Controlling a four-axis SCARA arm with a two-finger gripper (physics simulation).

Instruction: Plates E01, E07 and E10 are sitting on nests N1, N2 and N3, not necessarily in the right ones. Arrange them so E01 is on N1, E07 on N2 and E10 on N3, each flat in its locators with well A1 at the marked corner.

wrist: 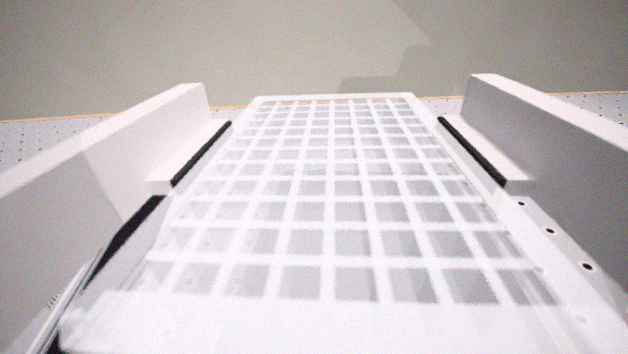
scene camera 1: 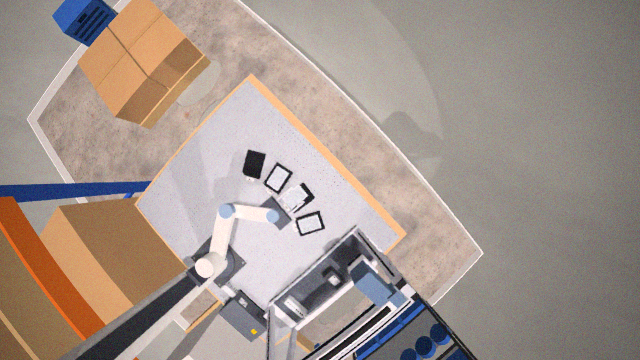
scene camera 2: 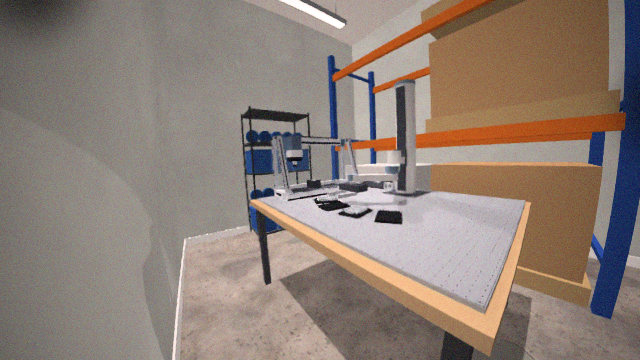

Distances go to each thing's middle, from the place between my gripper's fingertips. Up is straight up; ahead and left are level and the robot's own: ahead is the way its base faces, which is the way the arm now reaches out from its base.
I see my gripper 20 mm past the plate E07 [wrist: 337, 216] and 10 mm above it. From my hand the other things lie so: dark grey box [scene camera 1: 243, 319] (850 mm behind, 340 mm to the right, 20 mm below).
